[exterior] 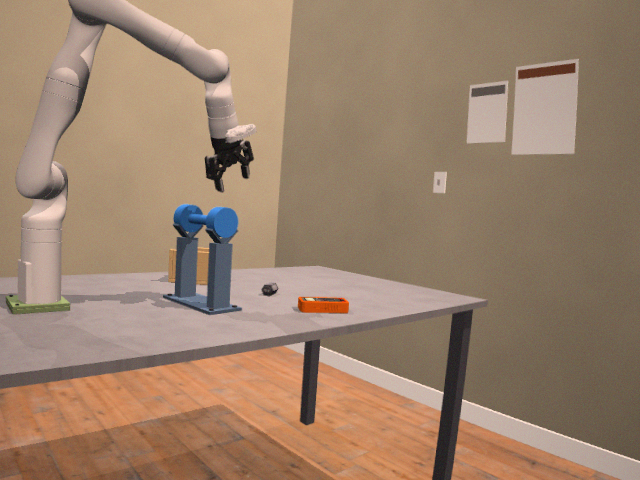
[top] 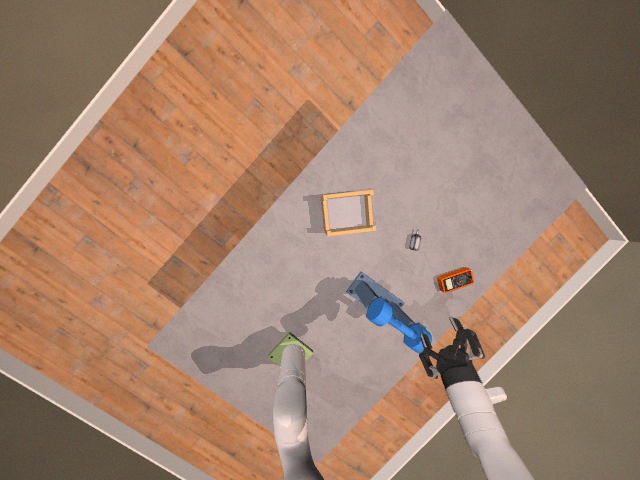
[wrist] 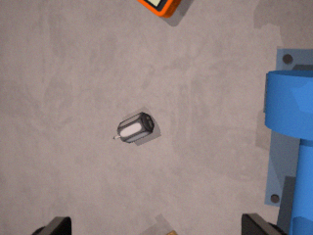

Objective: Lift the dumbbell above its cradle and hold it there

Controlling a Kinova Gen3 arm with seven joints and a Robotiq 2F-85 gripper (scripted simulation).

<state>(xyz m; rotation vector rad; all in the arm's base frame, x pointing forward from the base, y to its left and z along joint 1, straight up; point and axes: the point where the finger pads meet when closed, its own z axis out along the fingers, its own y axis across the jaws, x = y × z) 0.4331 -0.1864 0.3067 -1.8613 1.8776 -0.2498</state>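
My hand is 70 mm past the blue dumbbell, 30 mm to the right of it and 100 mm above it. Round my hand: dark grey object 200 mm ahead, 30 mm to the left, 310 mm below; then cradle 70 mm behind, 30 mm to the left, 230 mm below; then wooden-framed tray 140 mm ahead, 320 mm to the left, 280 mm below.
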